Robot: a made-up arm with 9 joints. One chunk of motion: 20 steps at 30 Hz.
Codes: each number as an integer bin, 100 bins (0 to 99) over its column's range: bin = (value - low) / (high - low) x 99, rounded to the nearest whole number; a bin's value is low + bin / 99 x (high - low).
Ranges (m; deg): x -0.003..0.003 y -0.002..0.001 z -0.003..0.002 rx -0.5..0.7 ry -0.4..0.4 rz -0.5..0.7
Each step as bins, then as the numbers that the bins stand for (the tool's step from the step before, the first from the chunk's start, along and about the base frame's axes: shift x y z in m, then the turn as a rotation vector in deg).
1 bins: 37 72 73 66 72 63
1 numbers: -0.00076 0.00018 0.00069 0.300 0.182 0.264
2 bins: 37 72 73 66 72 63
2 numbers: -0.00076 0.00018 0.00069 0.300 0.182 0.264
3 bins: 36 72 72 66 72 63
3 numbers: -0.00082 0.00018 0.00064 0.300 0.182 0.264
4 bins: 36 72 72 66 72 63
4 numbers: -0.00082 0.00018 0.00064 0.300 0.182 0.264
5 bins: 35 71 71 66 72 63
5 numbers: -0.00088 0.00015 0.00059 0.300 0.182 0.264
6 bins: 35 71 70 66 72 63
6 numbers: -0.00088 0.00015 0.00054 0.300 0.182 0.264
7 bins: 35 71 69 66 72 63
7 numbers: -0.00088 0.00015 0.00048 0.300 0.182 0.264
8 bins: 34 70 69 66 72 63
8 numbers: -0.00094 0.00012 0.00048 0.300 0.182 0.264
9 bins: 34 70 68 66 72 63
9 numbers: -0.00094 0.00012 0.00043 0.300 0.182 0.264
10 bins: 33 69 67 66 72 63
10 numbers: -0.00100 0.00009 0.00038 0.300 0.182 0.264
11 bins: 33 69 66 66 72 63
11 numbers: -0.00100 0.00009 0.00033 0.300 0.182 0.264
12 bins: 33 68 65 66 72 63
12 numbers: -0.00100 0.00006 0.00028 0.300 0.182 0.264
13 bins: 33 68 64 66 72 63
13 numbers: -0.00100 0.00006 0.00023 0.300 0.182 0.264
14 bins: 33 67 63 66 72 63
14 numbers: -0.00100 0.00003 0.00018 0.300 0.182 0.264
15 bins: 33 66 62 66 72 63
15 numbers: -0.00100 0.00000 0.00013 0.300 0.182 0.264
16 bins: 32 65 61 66 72 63
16 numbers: -0.00106 -0.00003 0.00008 0.300 0.182 0.264
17 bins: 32 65 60 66 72 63
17 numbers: -0.00106 -0.00003 0.00003 0.300 0.182 0.264
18 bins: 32 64 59 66 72 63
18 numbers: -0.00106 -0.00006 -0.00002 0.300 0.182 0.264
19 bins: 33 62 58 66 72 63
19 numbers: -0.00100 -0.00012 -0.00007 0.300 0.182 0.264
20 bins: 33 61 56 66 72 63
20 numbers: -0.00100 -0.00015 -0.00017 0.300 0.182 0.264
